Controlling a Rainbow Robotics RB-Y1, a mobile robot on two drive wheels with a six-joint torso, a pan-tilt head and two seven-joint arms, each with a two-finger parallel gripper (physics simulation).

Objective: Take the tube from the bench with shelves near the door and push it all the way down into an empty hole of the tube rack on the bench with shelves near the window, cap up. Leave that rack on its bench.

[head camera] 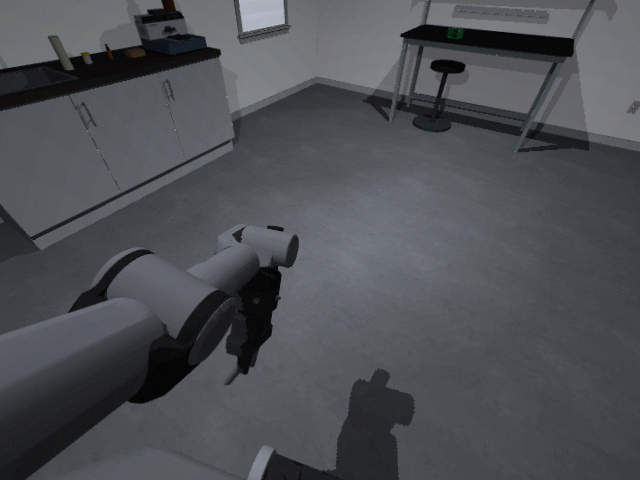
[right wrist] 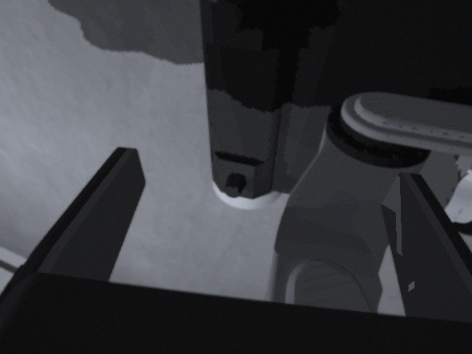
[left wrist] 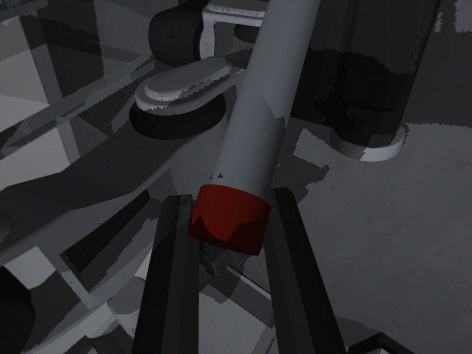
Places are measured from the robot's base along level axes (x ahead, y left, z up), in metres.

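Pixels of known places: left gripper, fingertip midpoint: (head camera: 246, 369) (left wrist: 228, 212); right gripper, fingertip midpoint: (right wrist: 263, 177).
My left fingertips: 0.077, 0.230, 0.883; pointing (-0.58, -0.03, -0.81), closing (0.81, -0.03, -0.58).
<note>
Behind a point stands the place of what it marks, as x, y, z.
The grey tube (head camera: 232, 375) {0.067, 0.262, 0.852} (left wrist: 260, 105) {0.080, 0.261, 0.867} has a red cap (left wrist: 231, 217) {0.088, 0.248, 0.896}. My left gripper (head camera: 247, 364) {0.077, 0.230, 0.883} (left wrist: 228, 212) {0.077, 0.230, 0.883} is shut on the tube at its cap end, held in the air above the floor. In the left wrist view the cap is between the fingertips and the tube runs up the picture. My right gripper (right wrist: 263, 177) {-0.123, -0.213, 0.579} is open, with nothing between its fingers. A small green rack (head camera: 455, 33) {3.651, -0.237, 0.953} stands on the black-topped bench (head camera: 516, 44) {3.545, -0.785, 0.914} at the upper right of the head view. Its holes are too small to make out.
A black stool (head camera: 447, 66) {3.695, -0.253, 0.660} stands under the bench. A white cabinet (head camera: 134, 121) {1.555, 1.914, 0.598} with a dark worktop, sink and a machine (head camera: 165, 28) {2.252, 1.998, 1.048} is at the left. A window (head camera: 262, 14) {3.800, 1.894, 0.980} is in the wall between. Parts of my own body show in both wrist views.
</note>
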